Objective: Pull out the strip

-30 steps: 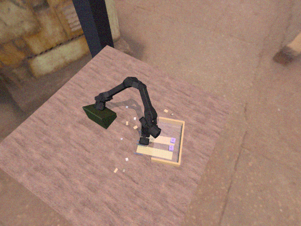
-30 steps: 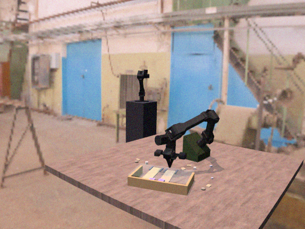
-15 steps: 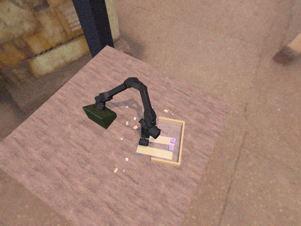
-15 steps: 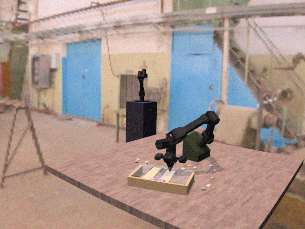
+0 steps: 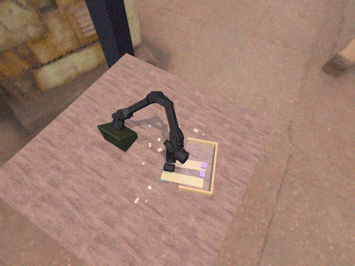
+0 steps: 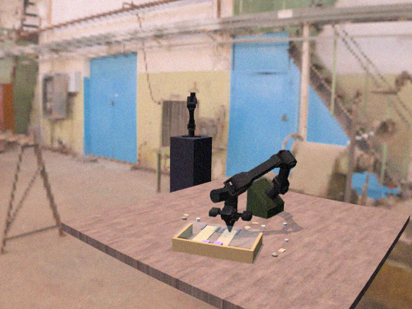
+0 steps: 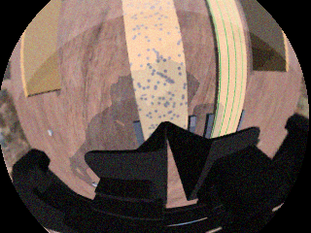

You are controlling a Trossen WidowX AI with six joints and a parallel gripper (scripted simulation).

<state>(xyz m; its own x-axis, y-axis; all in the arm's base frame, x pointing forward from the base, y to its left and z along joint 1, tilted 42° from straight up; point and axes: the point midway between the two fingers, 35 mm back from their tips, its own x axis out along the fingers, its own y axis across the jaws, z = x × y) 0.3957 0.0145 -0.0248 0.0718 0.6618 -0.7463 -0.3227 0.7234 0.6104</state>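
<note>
The dotted strip is 9 cm ahead of my gripper tip and 3 cm to the left of it.
</note>
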